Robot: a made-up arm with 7 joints. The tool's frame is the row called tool. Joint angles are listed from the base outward.
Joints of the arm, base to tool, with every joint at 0 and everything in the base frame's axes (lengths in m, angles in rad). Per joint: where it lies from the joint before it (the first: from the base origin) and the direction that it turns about. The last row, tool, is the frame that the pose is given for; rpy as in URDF.
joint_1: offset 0 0 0 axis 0.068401 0.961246 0.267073
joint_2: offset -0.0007 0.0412 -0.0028 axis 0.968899 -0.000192 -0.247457
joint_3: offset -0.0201 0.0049 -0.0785 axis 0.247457 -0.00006 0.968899
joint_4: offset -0.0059 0 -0.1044 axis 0.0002 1 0.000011
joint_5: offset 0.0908 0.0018 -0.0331 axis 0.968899 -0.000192 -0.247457
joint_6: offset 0.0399 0 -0.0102 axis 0.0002 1 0.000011
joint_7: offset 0.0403 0 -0.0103 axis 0.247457 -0.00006 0.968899
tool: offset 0 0 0 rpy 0 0.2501 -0.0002
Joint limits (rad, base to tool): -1.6..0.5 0..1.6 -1.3..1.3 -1.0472..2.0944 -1.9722..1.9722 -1.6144..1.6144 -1.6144..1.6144
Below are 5 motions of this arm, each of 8 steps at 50 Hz.
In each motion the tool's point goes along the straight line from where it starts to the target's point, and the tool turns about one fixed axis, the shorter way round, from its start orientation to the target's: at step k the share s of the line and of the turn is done. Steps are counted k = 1, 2, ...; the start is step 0. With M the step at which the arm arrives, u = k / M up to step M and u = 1 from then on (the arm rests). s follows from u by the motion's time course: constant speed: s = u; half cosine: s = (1 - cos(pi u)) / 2; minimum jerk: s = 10 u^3 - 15 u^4 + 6 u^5.
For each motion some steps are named. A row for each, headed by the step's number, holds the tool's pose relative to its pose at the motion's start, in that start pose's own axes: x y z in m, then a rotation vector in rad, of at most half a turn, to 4 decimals.
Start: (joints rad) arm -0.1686 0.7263 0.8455 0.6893 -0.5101 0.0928 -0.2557
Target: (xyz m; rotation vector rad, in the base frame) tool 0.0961 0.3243 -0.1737 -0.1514 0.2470 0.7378
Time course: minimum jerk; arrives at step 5
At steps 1, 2, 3, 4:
1: -0.0002 0.0001 -0.0005 -0.0007 0.0026 0.0003
2: -0.0010 0.0004 -0.0028 -0.0036 0.0141 0.0018
3: -0.0022 0.0008 -0.0061 -0.0078 0.0303 0.0038
4: -0.0031 0.0011 -0.0084 -0.0108 0.0419 0.0053

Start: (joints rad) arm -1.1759 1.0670 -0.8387 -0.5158 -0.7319 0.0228 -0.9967
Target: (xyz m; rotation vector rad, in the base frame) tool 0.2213 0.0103 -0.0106 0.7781 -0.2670 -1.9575
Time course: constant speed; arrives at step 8
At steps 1, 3, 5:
1: -0.0001 0.0000 -0.0008 0.0013 0.0001 0.0073
3: -0.0002 0.0000 -0.0023 0.0039 0.0002 0.0218
5: -0.0003 0.0000 -0.0038 0.0064 0.0003 0.0364

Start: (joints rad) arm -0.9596 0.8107 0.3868 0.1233 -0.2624 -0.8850 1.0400
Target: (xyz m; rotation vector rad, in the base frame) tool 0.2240 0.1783 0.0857 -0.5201 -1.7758 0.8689
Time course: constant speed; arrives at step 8
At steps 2, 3, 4, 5, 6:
2: 0.0035 -0.0042 -0.0007 -0.0160 0.0030 0.0058
3: 0.0053 -0.0063 -0.0011 -0.0240 0.0045 0.0088
4: 0.0070 -0.0084 -0.0015 -0.0321 0.0060 0.0117
5: 0.0088 -0.0105 -0.0018 -0.0401 0.0075 0.0146
6: 0.0105 -0.0126 -0.0022 -0.0481 0.0090 0.0175

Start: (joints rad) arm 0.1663 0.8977 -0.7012 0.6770 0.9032 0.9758 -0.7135
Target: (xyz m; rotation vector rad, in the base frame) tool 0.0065 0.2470 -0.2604 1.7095 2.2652 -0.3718
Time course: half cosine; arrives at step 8
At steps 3, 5, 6, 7, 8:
3: -0.0022 0.0014 0.0008 -0.0119 -0.0102 0.0198
5: -0.0048 0.0032 0.0017 -0.0267 -0.0229 0.0444
6: -0.0059 0.0039 0.0021 -0.0329 -0.0283 0.0548
7: -0.0067 0.0044 0.0024 -0.0371 -0.0319 0.0618
8: -0.0070 0.0046 0.0025 -0.0386 -0.0331 0.0642

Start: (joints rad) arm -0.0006 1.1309 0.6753 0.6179 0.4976 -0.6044 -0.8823
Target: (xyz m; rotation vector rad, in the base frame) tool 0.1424 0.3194 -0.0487 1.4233 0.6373 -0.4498
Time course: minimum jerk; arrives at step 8
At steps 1, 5, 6, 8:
1: 0.0000 0.0003 0.0003 0.0011 -0.0010 0.0014
5: 0.0014 0.0129 0.0122 0.0479 -0.0457 0.0647
6: 0.0018 0.0160 0.0151 0.0593 -0.0565 0.0800
8: 0.0020 0.0179 0.0169 0.0661 -0.0630 0.0892

